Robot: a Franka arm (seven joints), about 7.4 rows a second.
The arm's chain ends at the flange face. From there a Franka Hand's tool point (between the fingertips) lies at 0.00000 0.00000 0.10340 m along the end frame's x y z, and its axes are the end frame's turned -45 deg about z.
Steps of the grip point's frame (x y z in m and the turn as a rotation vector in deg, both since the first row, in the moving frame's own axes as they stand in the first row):
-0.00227 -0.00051 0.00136 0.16 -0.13 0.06
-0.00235 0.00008 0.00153 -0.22 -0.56 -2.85
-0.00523 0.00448 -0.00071 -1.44 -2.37 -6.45
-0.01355 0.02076 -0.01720 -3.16 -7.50 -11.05
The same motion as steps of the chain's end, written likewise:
-0.00160 0.00128 0.00136 0.02 -0.21 0.06
-0.00120 0.00071 0.00154 -0.55 -0.24 -2.85
0.00038 0.00195 -0.00059 -2.69 -0.66 -6.45
0.00928 0.01026 -0.01616 -7.54 -3.07 -11.05

